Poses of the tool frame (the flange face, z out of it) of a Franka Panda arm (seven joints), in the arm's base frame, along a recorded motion.
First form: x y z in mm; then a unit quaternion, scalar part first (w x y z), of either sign.
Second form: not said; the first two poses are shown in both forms.
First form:
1: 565, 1, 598, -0.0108, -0.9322, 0.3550, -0.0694
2: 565, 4, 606, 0.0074, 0.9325, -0.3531, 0.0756
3: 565, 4, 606, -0.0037, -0.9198, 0.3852, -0.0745
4: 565, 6, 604, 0.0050, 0.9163, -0.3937, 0.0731
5: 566, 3, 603, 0.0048, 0.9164, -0.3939, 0.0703
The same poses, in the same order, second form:
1: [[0.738, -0.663, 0.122, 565], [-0.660, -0.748, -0.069, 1], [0.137, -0.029, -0.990, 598], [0, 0, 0, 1]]
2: [[0.739, -0.660, 0.136, 565], [-0.657, -0.751, -0.067, 4], [0.146, -0.040, -0.988, 606], [0, 0, 0, 1]]
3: [[0.692, -0.709, 0.134, 565], [-0.708, -0.703, -0.064, 4], [0.140, -0.051, -0.989, 606], [0, 0, 0, 1]]
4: [[0.679, -0.722, 0.130, 565], [-0.721, -0.690, -0.067, 6], [0.138, -0.048, -0.989, 604], [0, 0, 0, 1]]
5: [[0.680, -0.723, 0.125, 566], [-0.721, -0.690, -0.064, 3], [0.133, -0.047, -0.990, 603], [0, 0, 0, 1]]
